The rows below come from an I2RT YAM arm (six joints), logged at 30 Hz.
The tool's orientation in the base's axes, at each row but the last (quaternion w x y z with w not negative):
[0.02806 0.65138 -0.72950 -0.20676]
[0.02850 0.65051 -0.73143 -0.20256]
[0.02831 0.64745 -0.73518 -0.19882]
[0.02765 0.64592 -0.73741 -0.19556]
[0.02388 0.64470 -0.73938 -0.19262]
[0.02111 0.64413 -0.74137 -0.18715]
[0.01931 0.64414 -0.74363 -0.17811]
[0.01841 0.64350 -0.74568 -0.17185]
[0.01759 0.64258 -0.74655 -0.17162]
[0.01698 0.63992 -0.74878 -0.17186]
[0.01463 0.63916 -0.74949 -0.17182]
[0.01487 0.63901 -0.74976 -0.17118]
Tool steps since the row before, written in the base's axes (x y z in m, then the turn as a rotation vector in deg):
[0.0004 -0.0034 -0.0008 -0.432 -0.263 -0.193]
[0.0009 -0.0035 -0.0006 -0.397 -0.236 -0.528]
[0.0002 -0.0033 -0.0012 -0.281 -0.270 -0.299]
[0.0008 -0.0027 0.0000 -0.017 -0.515 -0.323]
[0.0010 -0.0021 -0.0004 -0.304 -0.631 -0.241]
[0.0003 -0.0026 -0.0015 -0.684 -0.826 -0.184]
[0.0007 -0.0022 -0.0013 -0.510 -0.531 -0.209]
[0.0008 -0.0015 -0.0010 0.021 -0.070 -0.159]
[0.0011 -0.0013 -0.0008 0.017 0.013 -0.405]
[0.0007 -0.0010 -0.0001 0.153 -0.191 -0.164]
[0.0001 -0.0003 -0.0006 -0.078 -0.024 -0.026]
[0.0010 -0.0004 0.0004 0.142 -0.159 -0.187]
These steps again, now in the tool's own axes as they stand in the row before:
[0.0034 -0.0009 -0.0003 0.362 0.323 0.241]
[0.0034 -0.0013 -0.0006 0.405 0.180 0.544]
[0.0034 -0.0009 0.0002 0.370 0.144 0.290]
[0.0025 -0.0010 -0.0009 0.567 -0.135 0.173]
[0.0019 -0.0013 -0.0004 0.710 0.151 0.149]
[0.0028 -0.0010 0.0007 0.950 0.509 0.151]
[0.0023 -0.0013 0.0005 0.641 0.368 0.200]
[0.0015 -0.0012 0.0004 0.095 -0.072 0.128]
[0.0012 -0.0014 0.0002 0.063 -0.128 0.380]
[0.0009 -0.0008 -0.0003 0.188 -0.215 0.072]
[0.0004 -0.0003 0.0005 0.042 0.064 0.038]
[0.0001 -0.0009 -0.0007 0.164 -0.207 0.104]

